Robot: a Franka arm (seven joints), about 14 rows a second.
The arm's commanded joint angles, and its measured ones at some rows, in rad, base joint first. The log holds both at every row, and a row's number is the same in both.
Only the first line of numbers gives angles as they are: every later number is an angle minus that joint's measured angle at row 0.
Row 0, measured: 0.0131 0.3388 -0.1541 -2.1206 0.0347 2.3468 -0.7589
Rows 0 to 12, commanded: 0.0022 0.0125 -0.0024 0.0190 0.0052 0.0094 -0.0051; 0.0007 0.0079 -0.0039 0.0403 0.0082 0.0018 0.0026; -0.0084 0.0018 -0.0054 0.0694 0.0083 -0.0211 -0.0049; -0.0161 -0.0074 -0.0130 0.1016 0.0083 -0.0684 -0.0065; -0.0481 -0.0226 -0.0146 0.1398 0.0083 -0.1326 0.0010; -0.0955 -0.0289 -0.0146 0.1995 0.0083 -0.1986 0.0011; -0.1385 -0.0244 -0.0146 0.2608 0.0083 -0.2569 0.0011; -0.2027 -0.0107 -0.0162 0.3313 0.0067 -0.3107 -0.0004; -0.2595 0.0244 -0.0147 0.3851 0.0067 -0.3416 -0.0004; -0.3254 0.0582 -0.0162 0.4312 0.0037 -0.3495 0.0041; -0.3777 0.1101 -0.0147 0.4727 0.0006 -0.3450 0.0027; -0.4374 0.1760 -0.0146 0.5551 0.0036 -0.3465 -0.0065; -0.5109 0.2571 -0.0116 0.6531 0.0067 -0.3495 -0.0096
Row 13, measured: -0.3978 0.0689 -0.0319 0.4416 0.0006 -0.3233 -0.0057
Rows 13 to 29, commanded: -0.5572 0.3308 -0.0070 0.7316 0.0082 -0.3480 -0.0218; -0.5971 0.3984 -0.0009 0.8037 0.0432 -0.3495 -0.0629; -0.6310 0.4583 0.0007 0.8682 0.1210 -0.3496 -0.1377; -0.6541 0.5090 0.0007 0.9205 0.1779 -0.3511 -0.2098; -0.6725 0.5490 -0.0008 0.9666 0.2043 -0.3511 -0.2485; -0.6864 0.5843 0.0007 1.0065 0.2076 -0.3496 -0.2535; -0.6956 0.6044 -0.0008 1.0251 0.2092 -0.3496 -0.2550; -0.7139 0.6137 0.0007 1.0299 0.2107 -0.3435 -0.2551; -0.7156 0.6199 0.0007 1.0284 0.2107 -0.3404 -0.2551; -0.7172 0.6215 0.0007 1.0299 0.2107 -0.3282 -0.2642; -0.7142 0.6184 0.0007 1.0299 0.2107 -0.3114 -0.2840; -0.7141 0.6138 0.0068 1.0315 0.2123 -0.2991 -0.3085; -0.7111 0.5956 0.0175 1.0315 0.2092 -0.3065 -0.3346; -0.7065 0.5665 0.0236 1.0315 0.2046 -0.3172 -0.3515; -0.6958 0.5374 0.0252 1.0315 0.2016 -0.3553 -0.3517; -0.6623 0.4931 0.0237 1.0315 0.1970 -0.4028 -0.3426; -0.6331 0.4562 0.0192 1.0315 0.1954 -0.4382 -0.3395
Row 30, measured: -0.6806 0.5549 0.0204 1.0536 0.1947 -0.3607 -0.3273
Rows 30 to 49, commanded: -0.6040 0.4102 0.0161 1.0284 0.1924 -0.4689 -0.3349; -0.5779 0.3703 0.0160 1.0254 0.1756 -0.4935 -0.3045; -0.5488 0.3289 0.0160 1.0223 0.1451 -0.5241 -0.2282; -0.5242 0.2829 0.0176 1.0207 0.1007 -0.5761 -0.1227; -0.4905 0.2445 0.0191 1.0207 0.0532 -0.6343 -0.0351; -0.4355 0.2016 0.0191 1.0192 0.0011 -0.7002 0.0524; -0.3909 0.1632 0.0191 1.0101 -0.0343 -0.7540 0.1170; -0.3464 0.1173 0.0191 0.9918 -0.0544 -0.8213 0.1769; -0.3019 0.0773 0.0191 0.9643 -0.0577 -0.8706 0.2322; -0.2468 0.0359 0.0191 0.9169 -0.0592 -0.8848 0.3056; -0.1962 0.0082 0.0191 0.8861 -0.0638 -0.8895 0.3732; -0.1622 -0.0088 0.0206 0.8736 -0.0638 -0.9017 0.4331; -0.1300 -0.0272 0.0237 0.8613 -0.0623 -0.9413 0.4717; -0.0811 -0.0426 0.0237 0.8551 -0.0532 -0.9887 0.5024; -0.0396 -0.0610 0.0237 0.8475 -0.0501 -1.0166 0.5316; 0.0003 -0.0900 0.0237 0.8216 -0.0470 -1.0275 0.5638; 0.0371 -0.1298 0.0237 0.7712 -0.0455 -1.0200 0.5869; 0.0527 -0.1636 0.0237 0.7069 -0.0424 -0.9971 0.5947; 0.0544 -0.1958 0.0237 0.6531 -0.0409 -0.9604 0.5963; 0.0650 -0.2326 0.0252 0.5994 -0.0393 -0.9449 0.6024
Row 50, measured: 0.0576 -0.1196 0.0332 0.7637 -0.0423 -1.0028 0.5908
